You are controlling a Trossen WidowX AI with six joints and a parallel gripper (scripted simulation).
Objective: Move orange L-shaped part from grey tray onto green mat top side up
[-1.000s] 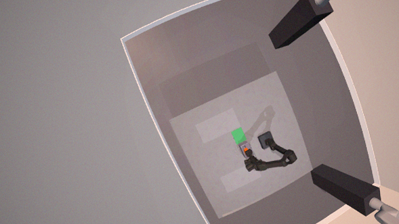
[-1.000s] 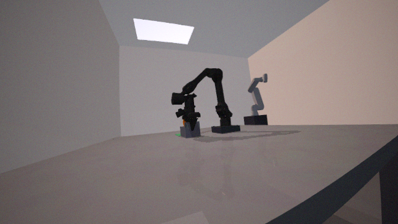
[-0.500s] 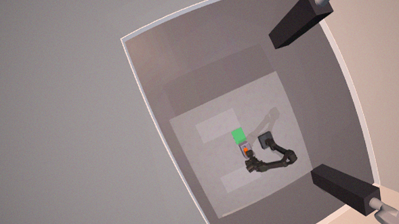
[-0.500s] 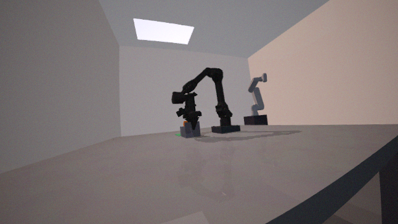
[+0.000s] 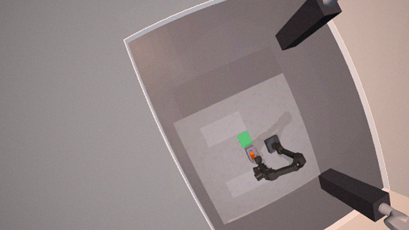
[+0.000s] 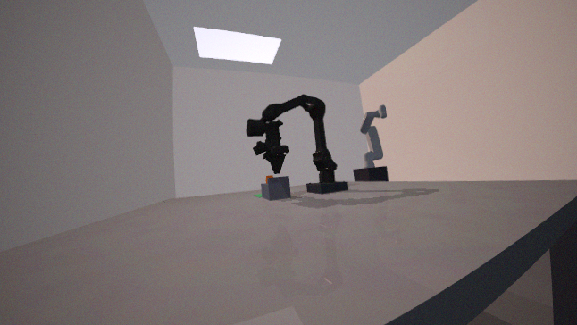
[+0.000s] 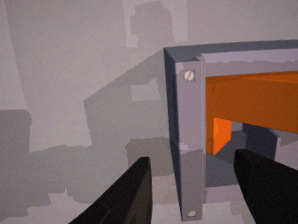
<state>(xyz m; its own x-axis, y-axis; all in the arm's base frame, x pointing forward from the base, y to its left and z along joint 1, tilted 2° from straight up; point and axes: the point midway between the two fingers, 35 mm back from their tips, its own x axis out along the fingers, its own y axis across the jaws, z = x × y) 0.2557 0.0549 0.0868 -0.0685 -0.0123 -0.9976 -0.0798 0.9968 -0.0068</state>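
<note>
Now: the orange L-shaped part 5 cm to the right of my gripper tip and 6 cm below it. Round my gripper tip: green mat 1 cm ahead, 23 cm to the right, 12 cm below.
</note>
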